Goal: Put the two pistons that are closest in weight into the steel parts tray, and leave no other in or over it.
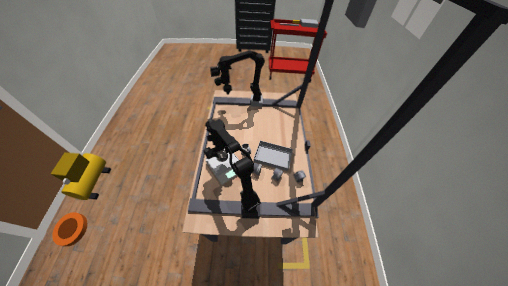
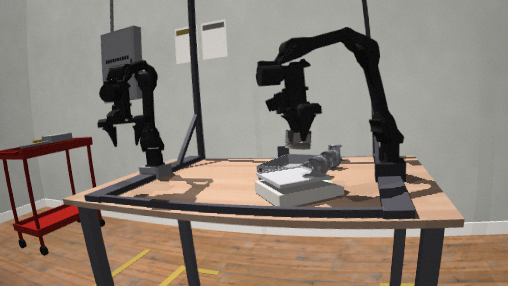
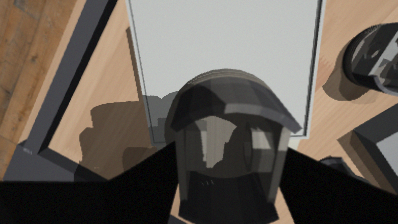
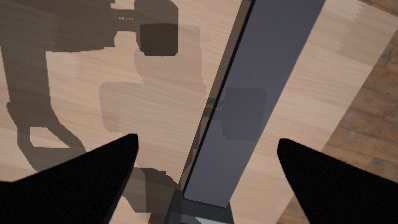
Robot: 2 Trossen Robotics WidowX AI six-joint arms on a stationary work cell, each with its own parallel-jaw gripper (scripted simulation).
Labels:
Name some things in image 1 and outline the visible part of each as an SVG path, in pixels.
A steel parts tray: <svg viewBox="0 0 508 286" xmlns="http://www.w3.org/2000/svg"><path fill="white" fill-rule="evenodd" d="M260 140L253 162L288 171L293 149Z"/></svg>

